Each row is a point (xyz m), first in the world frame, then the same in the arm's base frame.
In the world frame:
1: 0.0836 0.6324 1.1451
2: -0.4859 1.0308 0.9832
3: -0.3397 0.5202 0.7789
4: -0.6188 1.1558 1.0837
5: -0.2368 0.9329 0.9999
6: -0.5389 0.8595 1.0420
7: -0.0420 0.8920 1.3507
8: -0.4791 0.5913 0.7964
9: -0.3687 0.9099 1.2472
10: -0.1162 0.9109 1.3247
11: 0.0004 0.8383 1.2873
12: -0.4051 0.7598 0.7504
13: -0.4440 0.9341 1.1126
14: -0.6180 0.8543 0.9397
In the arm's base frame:
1: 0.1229 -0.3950 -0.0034
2: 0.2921 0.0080 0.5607
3: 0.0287 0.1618 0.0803
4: 0.2961 -0.0127 0.7680
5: 0.3036 -0.1368 0.3353
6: 0.1072 0.0183 0.5245
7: 0.1916 -0.5239 0.3193
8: 0.0235 0.2190 0.2269
9: 0.1236 -0.2524 0.5179
10: 0.1892 -0.4625 0.3718
11: 0.1931 -0.4903 0.2323
12: 0.2087 0.1866 0.2520
13: 0.1733 -0.1048 0.5293
14: 0.1173 0.1469 0.5351

